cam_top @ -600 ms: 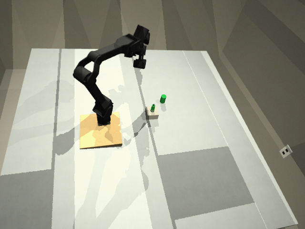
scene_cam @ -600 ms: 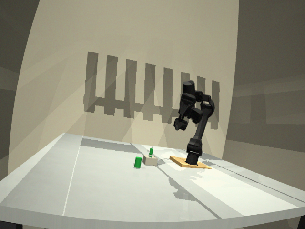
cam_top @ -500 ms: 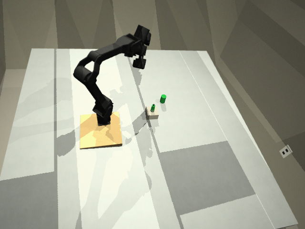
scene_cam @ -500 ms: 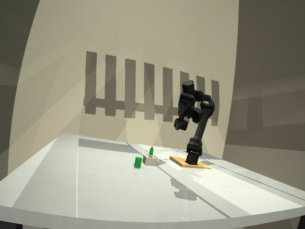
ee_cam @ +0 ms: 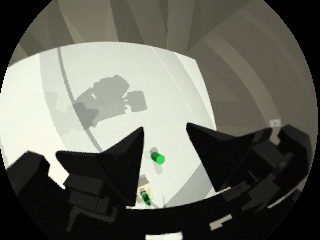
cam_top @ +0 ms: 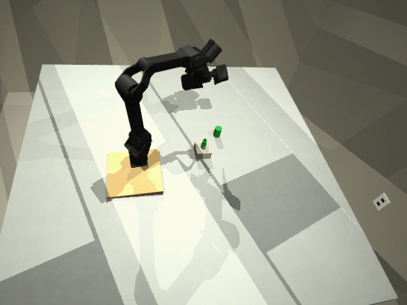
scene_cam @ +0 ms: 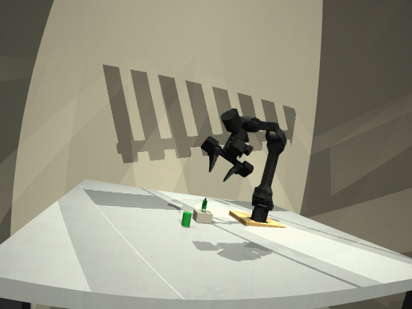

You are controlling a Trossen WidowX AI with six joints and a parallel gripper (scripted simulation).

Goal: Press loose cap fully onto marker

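My gripper tip is now 18 cm above the green cap, 12 cm to the left of it and 4 cm short of it. The rest, counted from my gripper tip: holder block: 21 cm to the right, 18 cm below, 6 cm behind.
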